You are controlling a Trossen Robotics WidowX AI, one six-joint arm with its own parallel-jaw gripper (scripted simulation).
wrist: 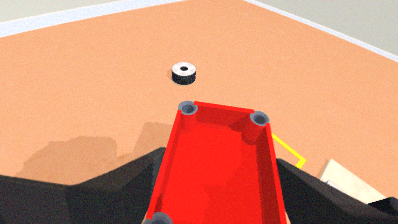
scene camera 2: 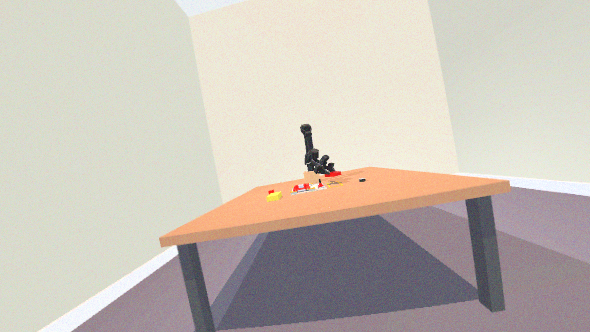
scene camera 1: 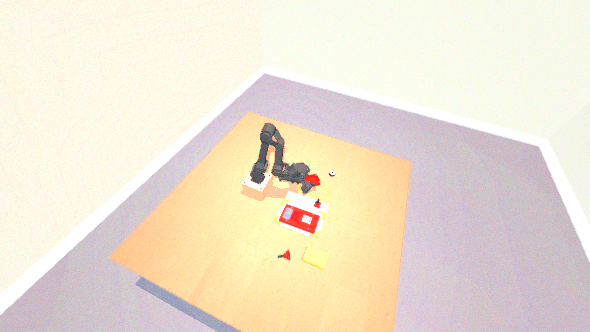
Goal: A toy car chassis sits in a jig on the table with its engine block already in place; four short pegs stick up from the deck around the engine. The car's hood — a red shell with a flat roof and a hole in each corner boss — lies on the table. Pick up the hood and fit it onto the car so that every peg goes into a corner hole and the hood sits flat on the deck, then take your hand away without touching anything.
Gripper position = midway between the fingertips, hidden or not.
My gripper (wrist: 219, 159) carries a hood (wrist: 218, 157).
